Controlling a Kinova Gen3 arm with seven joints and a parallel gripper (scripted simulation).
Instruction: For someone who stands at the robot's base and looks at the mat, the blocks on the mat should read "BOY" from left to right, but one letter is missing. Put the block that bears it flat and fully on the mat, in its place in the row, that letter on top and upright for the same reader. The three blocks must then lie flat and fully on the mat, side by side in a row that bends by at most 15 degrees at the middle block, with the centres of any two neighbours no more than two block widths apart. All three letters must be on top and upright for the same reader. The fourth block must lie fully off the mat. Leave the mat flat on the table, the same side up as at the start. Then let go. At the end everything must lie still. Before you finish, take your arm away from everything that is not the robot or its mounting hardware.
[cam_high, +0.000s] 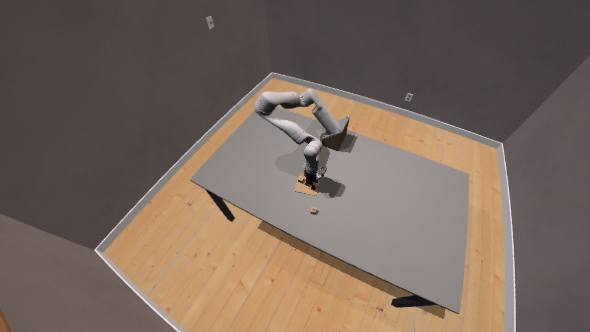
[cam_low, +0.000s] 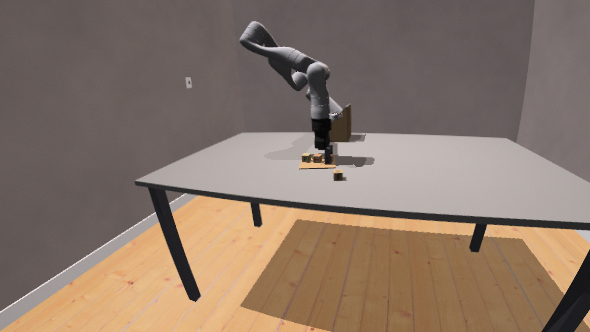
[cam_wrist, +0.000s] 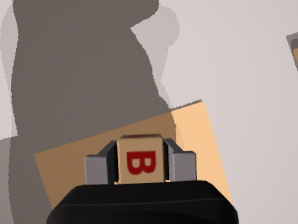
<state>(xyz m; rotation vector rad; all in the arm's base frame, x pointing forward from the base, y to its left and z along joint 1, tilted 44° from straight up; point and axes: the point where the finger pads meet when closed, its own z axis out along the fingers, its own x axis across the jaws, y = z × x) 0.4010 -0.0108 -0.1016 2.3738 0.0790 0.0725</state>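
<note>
My gripper is now 5 cm to the left of the mat and 2 cm above it. The rest, counted from my hand: R block (15 cm ahead, 7 cm to the left, 1 cm below).
</note>
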